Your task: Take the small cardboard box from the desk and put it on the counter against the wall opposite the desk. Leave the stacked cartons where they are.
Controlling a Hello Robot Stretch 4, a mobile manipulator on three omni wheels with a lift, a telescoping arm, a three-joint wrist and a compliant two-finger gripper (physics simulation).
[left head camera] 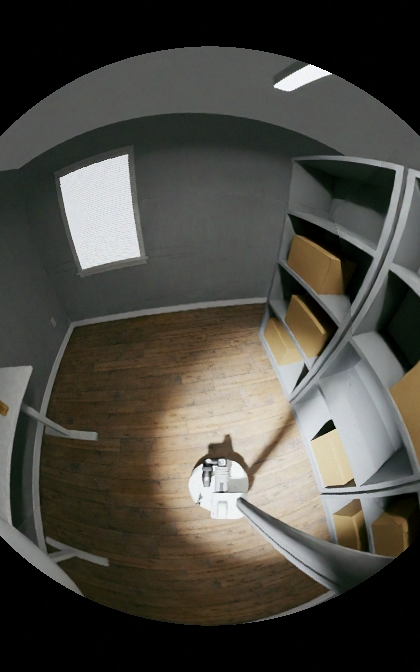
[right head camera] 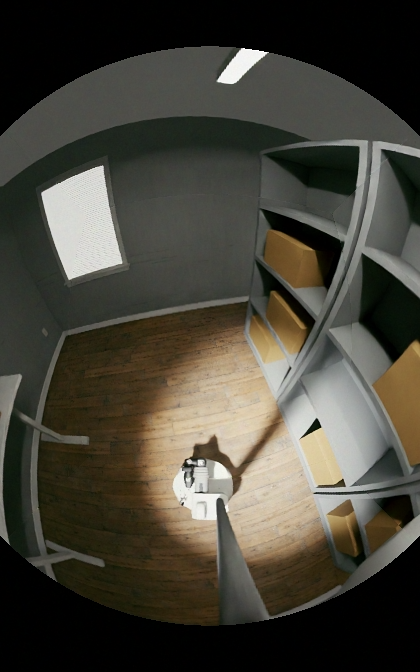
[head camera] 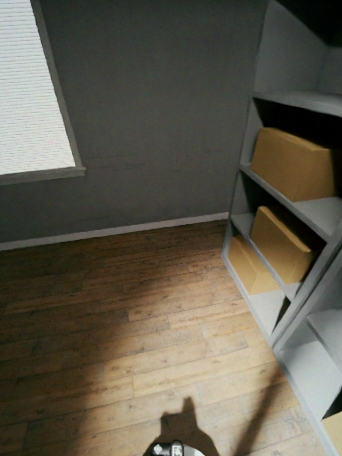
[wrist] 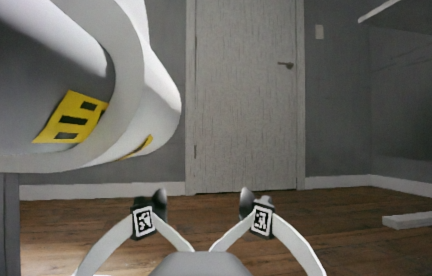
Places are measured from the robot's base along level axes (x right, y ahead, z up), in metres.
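Where they show: hand, tool point: [left head camera: 205,503] [right head camera: 188,503] [wrist: 203,208].
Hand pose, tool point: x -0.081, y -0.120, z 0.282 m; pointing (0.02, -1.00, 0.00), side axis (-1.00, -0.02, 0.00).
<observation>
Things, the pixels of their top centre, and the offset from my tool point. "spot": a spot on its surface instead. Level surfaces: height alone.
- white-topped table, surface height: dz +0.641 m
- brown cardboard thing, surface spot: [left head camera: 3,408] spot: dx -1.032, dy +0.193, dz +0.673 m
- Grey shelving, surface spot: [right head camera: 361,220] spot: dx +0.772, dy +0.842, dz +1.231 m
My gripper [wrist: 202,204] is open and empty, its two fingertips well apart in the wrist view. A white-topped table [left head camera: 15,395] [right head camera: 8,400] stands against the left wall in both side head views; I cannot tell whether it is the desk or the counter. A small part of a brown cardboard thing [left head camera: 3,408] lies on it at the left edge of the left head view, cut off by the frame. My gripper is far from it. No stack of cartons can be made out on the part of the table that shows.
Grey shelving [head camera: 285,192] [left head camera: 395,220] [right head camera: 361,220] stands along the right, holding several brown cartons [head camera: 295,165] [left head camera: 317,265] [right head camera: 295,260]. The table's foot [left head camera: 82,435] [right head camera: 75,440] [wrist: 407,221] reaches out over the floor. A closed door [wrist: 245,100] is ahead in the wrist view.
</observation>
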